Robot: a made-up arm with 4 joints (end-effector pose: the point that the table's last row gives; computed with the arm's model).
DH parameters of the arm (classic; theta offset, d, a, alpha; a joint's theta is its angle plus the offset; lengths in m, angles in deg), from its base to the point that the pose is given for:
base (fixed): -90 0.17 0 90
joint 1: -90 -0.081 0.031 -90
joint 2: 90 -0.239 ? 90
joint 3: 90 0.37 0.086 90
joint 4: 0 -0.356 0.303 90
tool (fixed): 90 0.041 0 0
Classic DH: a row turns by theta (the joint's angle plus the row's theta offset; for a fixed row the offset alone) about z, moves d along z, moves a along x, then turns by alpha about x.
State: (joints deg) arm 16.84 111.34 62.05 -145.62
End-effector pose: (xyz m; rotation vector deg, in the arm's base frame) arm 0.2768 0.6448 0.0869 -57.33 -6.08 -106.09
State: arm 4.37 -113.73 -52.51 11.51
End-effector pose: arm -0.3377 -0.2817 0.1778 56.29 109.31 19.09
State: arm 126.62 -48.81 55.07 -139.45
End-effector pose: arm -0.0758 -0.5050 -0.2380 58.91 -52.66 48.34
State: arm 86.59 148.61 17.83 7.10
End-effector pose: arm 0.6134 0.0722 0.1993 -8.54 -103.54 101.12
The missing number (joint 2, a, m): 0.059
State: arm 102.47 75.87 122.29 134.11
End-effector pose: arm 0.7590 0.0296 -0.3373 98.56 -74.13 93.31
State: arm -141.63 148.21 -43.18 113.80
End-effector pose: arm 0.6005 -0.2613 -0.1690 69.81 -149.03 -19.58
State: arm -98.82 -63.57 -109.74 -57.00
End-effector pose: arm 0.1678 0.4143 0.2111 87.62 -93.58 67.12
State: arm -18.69 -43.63 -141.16 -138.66
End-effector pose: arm 0.1094 -0.0020 -0.1847 -12.98 -117.77 41.37
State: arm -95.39 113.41 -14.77 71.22
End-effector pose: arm 0.7625 -0.0087 0.1021 85.97 -134.34 -17.02
